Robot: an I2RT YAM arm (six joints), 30 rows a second.
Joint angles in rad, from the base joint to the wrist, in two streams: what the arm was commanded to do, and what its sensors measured. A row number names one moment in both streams.
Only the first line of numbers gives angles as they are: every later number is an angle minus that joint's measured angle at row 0.
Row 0, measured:
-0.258 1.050 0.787 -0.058 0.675 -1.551
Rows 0 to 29, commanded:
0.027 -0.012 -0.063 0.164 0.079 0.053
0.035 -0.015 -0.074 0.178 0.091 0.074
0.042 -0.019 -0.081 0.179 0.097 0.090
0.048 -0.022 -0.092 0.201 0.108 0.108
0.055 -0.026 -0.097 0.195 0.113 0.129
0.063 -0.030 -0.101 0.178 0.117 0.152
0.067 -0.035 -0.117 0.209 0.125 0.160
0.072 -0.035 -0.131 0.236 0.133 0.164
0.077 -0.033 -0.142 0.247 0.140 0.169
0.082 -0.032 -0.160 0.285 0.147 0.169
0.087 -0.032 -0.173 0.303 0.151 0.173
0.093 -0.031 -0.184 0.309 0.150 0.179
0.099 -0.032 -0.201 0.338 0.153 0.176
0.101 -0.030 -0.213 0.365 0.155 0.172
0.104 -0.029 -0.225 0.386 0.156 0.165
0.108 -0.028 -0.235 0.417 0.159 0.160
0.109 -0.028 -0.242 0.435 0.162 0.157
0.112 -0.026 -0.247 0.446 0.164 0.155
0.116 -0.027 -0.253 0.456 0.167 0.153
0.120 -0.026 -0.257 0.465 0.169 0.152
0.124 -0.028 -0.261 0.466 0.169 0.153
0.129 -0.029 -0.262 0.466 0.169 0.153
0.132 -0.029 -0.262 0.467 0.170 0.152
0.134 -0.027 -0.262 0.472 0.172 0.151
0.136 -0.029 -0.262 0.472 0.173 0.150
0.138 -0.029 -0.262 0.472 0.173 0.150
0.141 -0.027 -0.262 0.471 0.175 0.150
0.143 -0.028 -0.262 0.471 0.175 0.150
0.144 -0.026 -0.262 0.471 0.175 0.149
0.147 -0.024 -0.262 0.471 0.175 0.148
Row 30, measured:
0.137 -0.021 -0.253 0.418 0.156 0.149
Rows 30 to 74, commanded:
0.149 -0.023 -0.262 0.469 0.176 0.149
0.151 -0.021 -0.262 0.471 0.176 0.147
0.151 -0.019 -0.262 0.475 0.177 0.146
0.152 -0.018 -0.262 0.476 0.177 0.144
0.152 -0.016 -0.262 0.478 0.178 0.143
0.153 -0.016 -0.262 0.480 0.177 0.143
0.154 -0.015 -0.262 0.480 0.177 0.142
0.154 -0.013 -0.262 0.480 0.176 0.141
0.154 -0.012 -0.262 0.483 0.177 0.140
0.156 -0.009 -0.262 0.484 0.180 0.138
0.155 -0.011 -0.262 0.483 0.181 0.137
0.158 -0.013 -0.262 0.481 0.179 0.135
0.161 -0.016 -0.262 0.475 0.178 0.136
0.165 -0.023 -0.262 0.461 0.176 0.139
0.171 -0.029 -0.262 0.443 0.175 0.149
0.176 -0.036 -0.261 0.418 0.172 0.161
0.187 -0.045 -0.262 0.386 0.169 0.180
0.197 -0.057 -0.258 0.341 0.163 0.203
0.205 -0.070 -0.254 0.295 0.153 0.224
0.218 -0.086 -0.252 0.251 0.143 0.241
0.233 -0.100 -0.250 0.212 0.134 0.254
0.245 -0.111 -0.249 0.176 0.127 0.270
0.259 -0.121 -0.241 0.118 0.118 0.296
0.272 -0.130 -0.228 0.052 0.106 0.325
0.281 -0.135 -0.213 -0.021 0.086 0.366
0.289 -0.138 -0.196 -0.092 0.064 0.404
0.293 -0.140 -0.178 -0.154 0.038 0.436
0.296 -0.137 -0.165 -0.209 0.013 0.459
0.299 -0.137 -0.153 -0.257 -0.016 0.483
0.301 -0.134 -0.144 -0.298 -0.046 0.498
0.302 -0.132 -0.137 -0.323 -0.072 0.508
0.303 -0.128 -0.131 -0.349 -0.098 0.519
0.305 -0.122 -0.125 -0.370 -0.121 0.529
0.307 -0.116 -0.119 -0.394 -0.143 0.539
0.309 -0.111 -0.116 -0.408 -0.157 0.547
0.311 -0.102 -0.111 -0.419 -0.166 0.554
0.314 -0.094 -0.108 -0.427 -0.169 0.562
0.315 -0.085 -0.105 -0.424 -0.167 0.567
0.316 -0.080 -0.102 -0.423 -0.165 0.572
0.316 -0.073 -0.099 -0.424 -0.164 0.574
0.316 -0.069 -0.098 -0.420 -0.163 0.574
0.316 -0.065 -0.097 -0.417 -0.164 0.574
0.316 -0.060 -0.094 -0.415 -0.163 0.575
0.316 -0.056 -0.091 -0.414 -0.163 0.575
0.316 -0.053 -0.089 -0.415 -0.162 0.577
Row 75, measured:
0.311 -0.061 -0.125 -0.379 -0.142 0.549
